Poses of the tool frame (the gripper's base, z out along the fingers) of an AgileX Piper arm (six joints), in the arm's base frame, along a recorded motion.
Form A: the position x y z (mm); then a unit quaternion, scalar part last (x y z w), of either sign.
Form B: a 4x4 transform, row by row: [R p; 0 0 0 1], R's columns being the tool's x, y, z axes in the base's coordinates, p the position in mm. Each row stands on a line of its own. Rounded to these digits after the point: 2 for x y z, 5 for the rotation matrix.
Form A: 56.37, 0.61, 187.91, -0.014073, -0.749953, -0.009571, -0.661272
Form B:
-0.12504, 0.00845, 0.99212, 56.37
0.03377, 0.99942, -0.00426, 0.61
-0.99158, 0.03297, -0.12526, 187.91
0, 0, 0, 1

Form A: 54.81, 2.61, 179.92, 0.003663, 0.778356, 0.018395, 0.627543
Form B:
-0.21235, -0.01739, 0.97704, 54.81
0.02879, 0.99930, 0.02404, 2.61
-0.97677, 0.03323, -0.21170, 179.92
0, 0, 0, 1

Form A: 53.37, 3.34, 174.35, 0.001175, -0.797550, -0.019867, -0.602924
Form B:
-0.27296, -0.02583, 0.96168, 53.37
0.02208, 0.99921, 0.03311, 3.34
-0.96177, 0.03027, -0.27218, 174.35
0, 0, 0, 1

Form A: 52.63, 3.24, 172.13, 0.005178, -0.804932, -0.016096, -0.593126
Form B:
-0.29635, -0.02743, 0.95469, 52.63
0.01076, 0.99943, 0.03205, 3.24
-0.95502, 0.01977, -0.29588, 172.13
0, 0, 0, 1

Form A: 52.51, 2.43, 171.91, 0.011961, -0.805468, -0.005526, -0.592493
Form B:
-0.29762, -0.02582, 0.95434, 52.51
-0.01272, 0.99965, 0.02308, 2.43
-0.95460, -0.00527, -0.29784, 171.91
0, 0, 0, 1

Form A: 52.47, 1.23, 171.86, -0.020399, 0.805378, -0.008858, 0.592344
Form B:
-0.29742, -0.02236, 0.95448, 52.47
-0.04335, 0.99901, 0.00990, 1.23
-0.95376, -0.03843, -0.29810, 171.86
0, 0, 0, 1

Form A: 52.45, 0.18, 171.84, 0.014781, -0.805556, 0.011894, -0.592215
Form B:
-0.29813, -0.00973, 0.95448, 52.45
-0.03790, 0.99928, -0.00166, 0.18
-0.95377, -0.03667, -0.29828, 171.84
0, 0, 0, 1

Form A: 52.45, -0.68, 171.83, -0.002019, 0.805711, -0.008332, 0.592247
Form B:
-0.29848, 0.00662, 0.95439, 52.45
-0.01312, 0.99985, -0.01103, -0.68
-0.95433, -0.01582, -0.29835, 171.83
0, 0, 0, 1

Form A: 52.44, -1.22, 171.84, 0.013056, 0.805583, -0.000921, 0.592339
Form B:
-0.29793, 0.02213, 0.95433, 52.44
0.01994, 0.99966, -0.01695, -1.22
-0.95438, 0.01398, -0.29827, 171.84
0, 0, 0, 1

